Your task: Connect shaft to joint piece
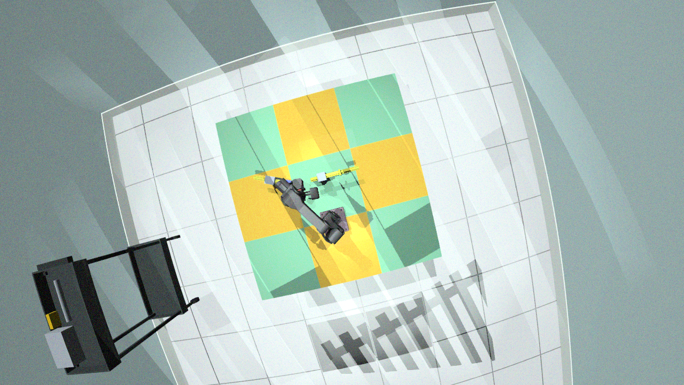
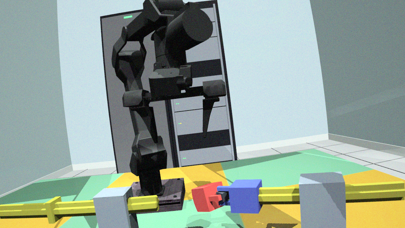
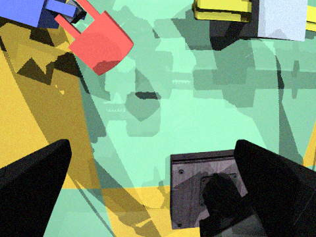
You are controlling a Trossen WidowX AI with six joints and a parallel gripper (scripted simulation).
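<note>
My gripper tip is 60 mm short of the red square joint piece, 40 mm to the right of it and 90 mm above it.
</note>
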